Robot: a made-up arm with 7 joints. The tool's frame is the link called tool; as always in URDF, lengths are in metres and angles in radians. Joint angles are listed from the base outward. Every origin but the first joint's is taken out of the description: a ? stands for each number. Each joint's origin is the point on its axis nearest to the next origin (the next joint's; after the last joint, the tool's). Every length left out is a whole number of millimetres.
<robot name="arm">
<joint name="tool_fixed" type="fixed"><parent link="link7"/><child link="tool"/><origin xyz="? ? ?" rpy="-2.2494 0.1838 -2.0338"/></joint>
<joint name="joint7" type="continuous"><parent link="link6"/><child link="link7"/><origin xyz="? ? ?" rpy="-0.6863 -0.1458 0.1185"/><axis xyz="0 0 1"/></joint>
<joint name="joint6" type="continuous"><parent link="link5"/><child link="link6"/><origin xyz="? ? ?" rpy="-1.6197 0.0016 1.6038"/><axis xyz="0 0 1"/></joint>
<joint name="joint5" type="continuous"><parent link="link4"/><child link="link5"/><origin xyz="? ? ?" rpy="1.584 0.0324 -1.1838"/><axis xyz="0 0 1"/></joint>
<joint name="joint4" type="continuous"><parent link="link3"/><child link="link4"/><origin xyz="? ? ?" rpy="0.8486 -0.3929 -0.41"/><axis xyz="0 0 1"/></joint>
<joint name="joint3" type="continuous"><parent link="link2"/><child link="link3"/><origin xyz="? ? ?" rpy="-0.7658 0.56 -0.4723"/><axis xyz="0 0 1"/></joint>
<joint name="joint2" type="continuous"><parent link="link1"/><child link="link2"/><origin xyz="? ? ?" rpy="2.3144 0.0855 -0.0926"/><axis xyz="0 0 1"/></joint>
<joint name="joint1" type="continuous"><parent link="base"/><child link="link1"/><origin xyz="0.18 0.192 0.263" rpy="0.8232 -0.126 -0.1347"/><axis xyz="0 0 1"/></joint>
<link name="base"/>
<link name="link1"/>
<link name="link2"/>
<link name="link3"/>
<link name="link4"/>
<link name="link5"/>
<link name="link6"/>
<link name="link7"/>
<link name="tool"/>
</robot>
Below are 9 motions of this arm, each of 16 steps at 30 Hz.
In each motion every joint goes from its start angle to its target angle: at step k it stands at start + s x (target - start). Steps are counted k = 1, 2, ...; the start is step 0. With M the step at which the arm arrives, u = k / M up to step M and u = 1 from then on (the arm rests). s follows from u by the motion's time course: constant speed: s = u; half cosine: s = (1 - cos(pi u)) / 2; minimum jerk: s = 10 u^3 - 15 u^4 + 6 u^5.
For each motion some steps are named. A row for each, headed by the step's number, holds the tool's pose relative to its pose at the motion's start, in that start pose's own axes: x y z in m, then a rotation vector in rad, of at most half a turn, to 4 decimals.
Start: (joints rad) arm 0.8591 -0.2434 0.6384 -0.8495 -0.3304 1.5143 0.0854
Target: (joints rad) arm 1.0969 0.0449 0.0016 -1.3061 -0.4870 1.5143 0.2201
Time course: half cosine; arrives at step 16
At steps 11, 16:
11: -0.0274 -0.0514 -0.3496 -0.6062 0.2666 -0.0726
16: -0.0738 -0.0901 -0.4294 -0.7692 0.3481 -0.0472

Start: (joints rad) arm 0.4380 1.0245 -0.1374 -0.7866 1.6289 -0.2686 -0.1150
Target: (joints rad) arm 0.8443 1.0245 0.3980 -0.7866 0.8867 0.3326 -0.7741
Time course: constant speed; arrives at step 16
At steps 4, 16:
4: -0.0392 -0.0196 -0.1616 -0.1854 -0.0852 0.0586
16: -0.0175 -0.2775 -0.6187 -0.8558 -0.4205 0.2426

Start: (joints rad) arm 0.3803 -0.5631 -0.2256 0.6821 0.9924 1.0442 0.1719
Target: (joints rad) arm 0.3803 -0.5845 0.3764 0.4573 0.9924 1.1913 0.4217
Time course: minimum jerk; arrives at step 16
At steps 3, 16:
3: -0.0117 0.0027 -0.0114 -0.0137 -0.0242 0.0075
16: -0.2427 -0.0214 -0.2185 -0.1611 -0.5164 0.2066

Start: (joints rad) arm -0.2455 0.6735 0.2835 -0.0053 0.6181 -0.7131 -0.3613
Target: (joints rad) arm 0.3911 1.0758 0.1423 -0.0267 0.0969 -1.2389 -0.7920
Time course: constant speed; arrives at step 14
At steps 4, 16:
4: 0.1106 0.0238 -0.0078 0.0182 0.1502 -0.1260
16: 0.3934 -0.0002 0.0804 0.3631 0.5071 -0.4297

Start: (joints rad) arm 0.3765 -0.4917 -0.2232 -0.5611 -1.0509 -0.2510 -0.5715
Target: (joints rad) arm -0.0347 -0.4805 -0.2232 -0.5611 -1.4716 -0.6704 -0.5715
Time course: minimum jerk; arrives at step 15
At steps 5, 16:
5: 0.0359 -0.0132 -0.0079 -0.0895 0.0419 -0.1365
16: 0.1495 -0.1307 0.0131 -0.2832 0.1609 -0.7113

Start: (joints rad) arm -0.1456 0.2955 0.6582 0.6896 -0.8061 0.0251 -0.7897
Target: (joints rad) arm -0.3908 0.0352 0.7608 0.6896 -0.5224 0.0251 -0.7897
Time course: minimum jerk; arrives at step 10
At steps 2, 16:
2: -0.0099 -0.0027 0.0021 0.0060 0.0038 0.0216
16: -0.1591 -0.0794 0.0407 0.0912 0.0804 0.3708

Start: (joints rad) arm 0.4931 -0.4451 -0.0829 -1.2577 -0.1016 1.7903 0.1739
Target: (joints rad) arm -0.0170 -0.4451 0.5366 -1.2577 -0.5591 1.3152 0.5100
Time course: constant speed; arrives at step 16
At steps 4, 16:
4: -0.0359 -0.0020 0.1048 0.1416 -0.1145 0.1027
16: -0.1435 -0.1027 0.2927 0.5406 -0.5286 0.3184

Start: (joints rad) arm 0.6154 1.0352 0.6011 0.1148 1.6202 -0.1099 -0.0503
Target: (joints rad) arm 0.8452 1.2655 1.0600 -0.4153 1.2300 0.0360 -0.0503
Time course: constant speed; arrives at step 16
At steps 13, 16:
13: 0.1843 -0.0728 -0.3696 -0.5381 -0.4805 -0.1902
16: 0.2241 -0.1156 -0.4342 -0.6520 -0.5980 -0.2056

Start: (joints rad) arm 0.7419 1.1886 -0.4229 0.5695 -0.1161 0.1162 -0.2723
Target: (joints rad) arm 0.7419 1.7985 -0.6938 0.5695 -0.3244 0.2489 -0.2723
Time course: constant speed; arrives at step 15
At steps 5, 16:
5: 0.0024 -0.0239 -0.0144 -0.0938 -0.0204 0.1121
16: 0.0230 -0.0573 -0.0388 -0.2848 -0.0549 0.3421

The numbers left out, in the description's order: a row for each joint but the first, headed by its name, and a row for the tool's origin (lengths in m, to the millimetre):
tool: -0.118 0.118 0
joint7: 0.023 -0.126 0
joint6: 0.351 -0.011 0
joint5: -0.027 -0.046 0
joint4: -0.223 -0.185 0
joint3: 0.196 0.242 0
joint2: 0.213 -0.097 0

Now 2 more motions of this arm.
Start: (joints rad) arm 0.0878 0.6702 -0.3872 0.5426 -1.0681 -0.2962 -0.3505
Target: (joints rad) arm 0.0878 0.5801 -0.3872 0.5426 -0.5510 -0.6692 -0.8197
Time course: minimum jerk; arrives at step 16
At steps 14, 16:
14: -0.2237 -0.1155 0.1673 0.2258 0.7772 0.7926
16: -0.2259 -0.1188 0.1702 0.2277 0.7891 0.8063

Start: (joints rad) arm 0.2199 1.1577 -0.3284 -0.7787 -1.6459 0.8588 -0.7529
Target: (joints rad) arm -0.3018 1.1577 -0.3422 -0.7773 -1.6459 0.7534 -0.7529
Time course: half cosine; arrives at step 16
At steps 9, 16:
9: -0.0053 -0.0176 -0.0206 -0.1105 -0.1436 0.2060
16: -0.0044 -0.0309 -0.0337 -0.1930 -0.2405 0.3399

